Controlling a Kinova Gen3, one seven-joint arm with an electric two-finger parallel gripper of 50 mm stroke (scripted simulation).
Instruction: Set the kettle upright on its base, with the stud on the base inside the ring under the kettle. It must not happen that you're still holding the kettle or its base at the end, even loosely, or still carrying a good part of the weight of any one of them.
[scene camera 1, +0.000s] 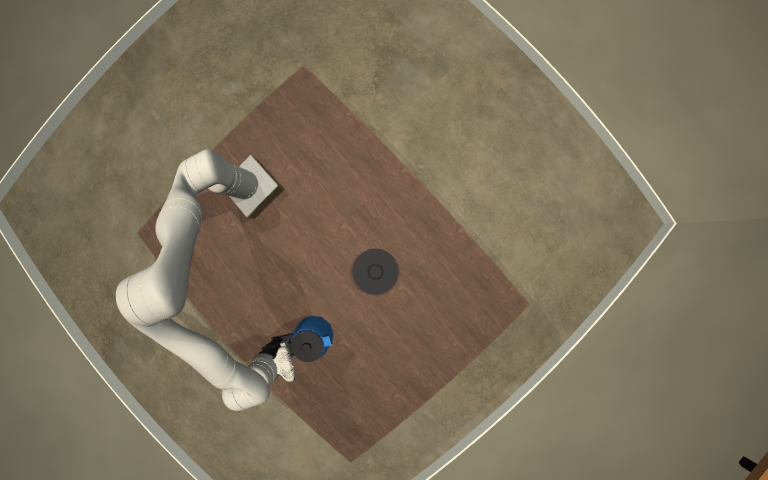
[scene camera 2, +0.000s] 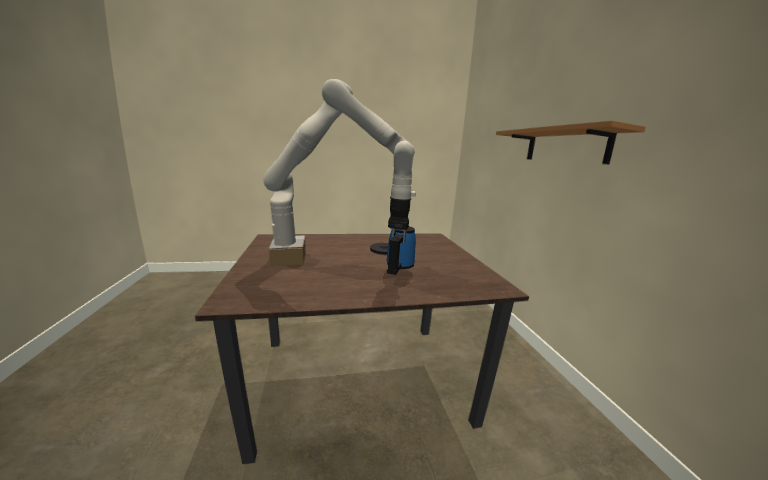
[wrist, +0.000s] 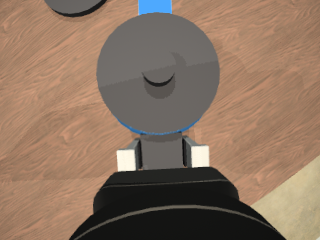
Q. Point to a blue kettle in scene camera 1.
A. At 315, 333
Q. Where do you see my gripper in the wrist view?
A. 161, 147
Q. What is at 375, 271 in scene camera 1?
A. A round dark base.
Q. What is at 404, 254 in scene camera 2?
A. A blue kettle.
